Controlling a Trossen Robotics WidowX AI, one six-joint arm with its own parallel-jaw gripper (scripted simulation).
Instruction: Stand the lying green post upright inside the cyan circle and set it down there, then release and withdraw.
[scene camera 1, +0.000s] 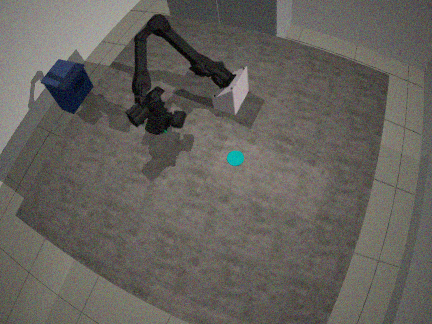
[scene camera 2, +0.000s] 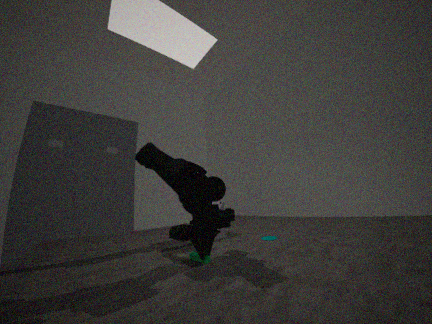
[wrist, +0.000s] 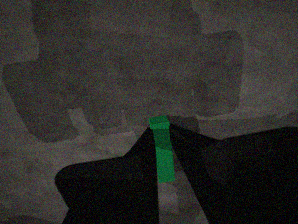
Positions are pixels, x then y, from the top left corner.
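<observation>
Green post (wrist: 164, 155): 12 cm from the lens. My gripper (wrist: 160, 130) is 12 cm from the lens.
</observation>
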